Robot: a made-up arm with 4 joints.
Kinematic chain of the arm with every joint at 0, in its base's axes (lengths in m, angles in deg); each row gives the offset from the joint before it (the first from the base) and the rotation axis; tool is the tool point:
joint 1: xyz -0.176 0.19 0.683 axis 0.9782 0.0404 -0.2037
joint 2: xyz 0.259 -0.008 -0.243 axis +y
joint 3: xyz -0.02 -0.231 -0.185 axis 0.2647 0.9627 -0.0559
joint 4: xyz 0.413 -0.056 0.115 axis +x
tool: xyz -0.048 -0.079 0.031
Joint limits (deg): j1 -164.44..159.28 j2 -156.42..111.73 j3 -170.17..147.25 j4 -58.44..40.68
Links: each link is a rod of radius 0.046 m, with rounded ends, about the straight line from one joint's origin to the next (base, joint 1, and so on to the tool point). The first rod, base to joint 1, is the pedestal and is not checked.
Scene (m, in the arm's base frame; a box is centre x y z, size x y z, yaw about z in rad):
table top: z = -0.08
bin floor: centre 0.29 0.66 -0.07 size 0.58 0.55 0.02 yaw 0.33
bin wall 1: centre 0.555 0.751 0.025 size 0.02 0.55 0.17 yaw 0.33
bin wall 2: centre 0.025 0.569 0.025 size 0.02 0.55 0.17 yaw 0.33
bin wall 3: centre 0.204 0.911 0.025 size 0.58 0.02 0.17 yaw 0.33
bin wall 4: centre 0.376 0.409 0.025 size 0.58 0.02 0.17 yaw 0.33
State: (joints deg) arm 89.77 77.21 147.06 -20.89
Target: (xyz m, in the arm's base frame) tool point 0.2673 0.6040 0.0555
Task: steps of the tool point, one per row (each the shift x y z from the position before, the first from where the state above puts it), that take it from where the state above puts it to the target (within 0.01 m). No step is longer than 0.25 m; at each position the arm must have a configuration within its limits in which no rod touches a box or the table.
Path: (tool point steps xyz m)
1: 0.0039 0.1694 0.0336
2: 0.0482 0.1551 0.0764
3: 0.0883 0.1204 0.1099
4: 0.1202 0.0720 0.1278
5: 0.1034 0.1044 -0.1559
6: 0.1125 0.0297 -0.2017
7: 0.1130 -0.0598 -0.2067
8: 0.1053 -0.1427 -0.1685
9: 0.0896 -0.1987 -0.0964

